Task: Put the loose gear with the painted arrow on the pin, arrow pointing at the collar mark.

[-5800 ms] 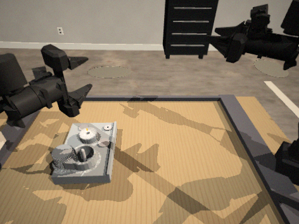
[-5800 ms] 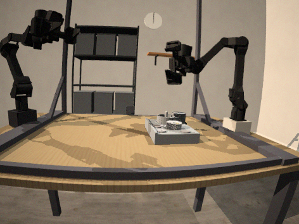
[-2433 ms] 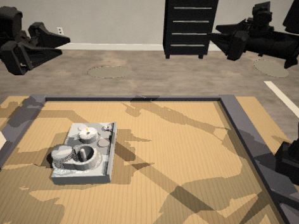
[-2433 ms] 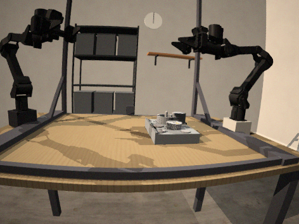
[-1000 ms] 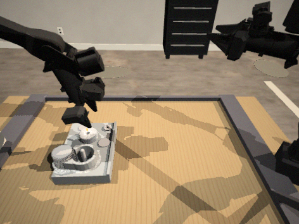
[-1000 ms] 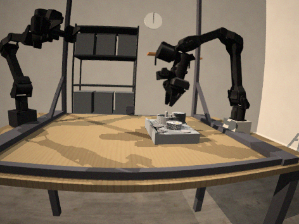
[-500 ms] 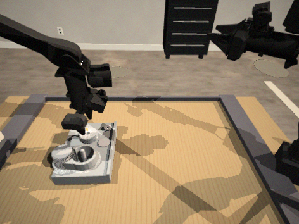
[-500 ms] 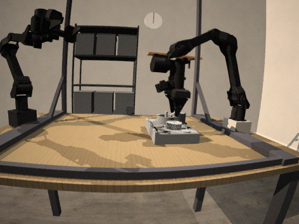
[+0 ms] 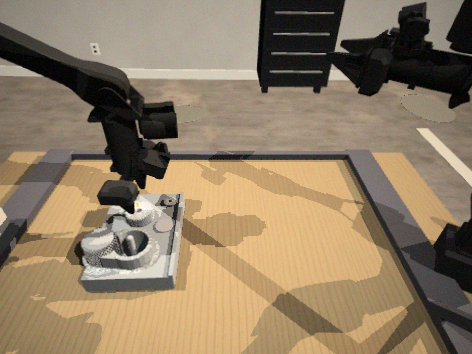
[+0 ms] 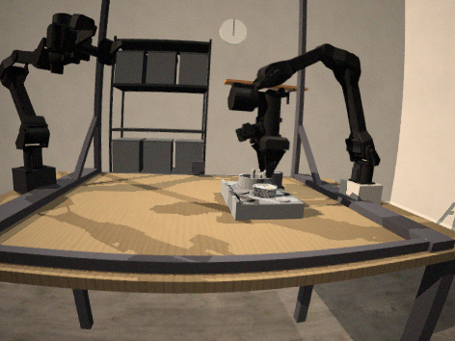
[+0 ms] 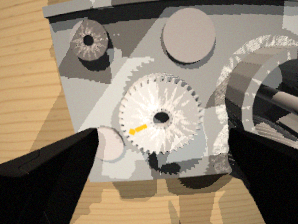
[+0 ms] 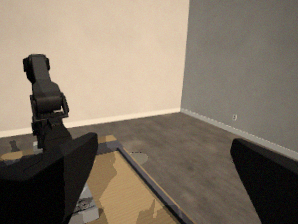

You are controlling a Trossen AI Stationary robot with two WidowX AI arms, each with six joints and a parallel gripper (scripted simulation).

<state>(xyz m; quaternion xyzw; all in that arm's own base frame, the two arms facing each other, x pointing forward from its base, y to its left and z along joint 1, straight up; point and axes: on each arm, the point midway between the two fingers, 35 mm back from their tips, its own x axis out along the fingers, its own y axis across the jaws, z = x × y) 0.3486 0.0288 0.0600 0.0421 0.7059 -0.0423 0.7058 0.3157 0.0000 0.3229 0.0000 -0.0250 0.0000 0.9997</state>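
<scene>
Right now the loose gear is 70 mm below my left hand. From my left hand the other things lie so: flat round disc (20 mm behind, 60 mm to the right, 90 mm below).
</scene>
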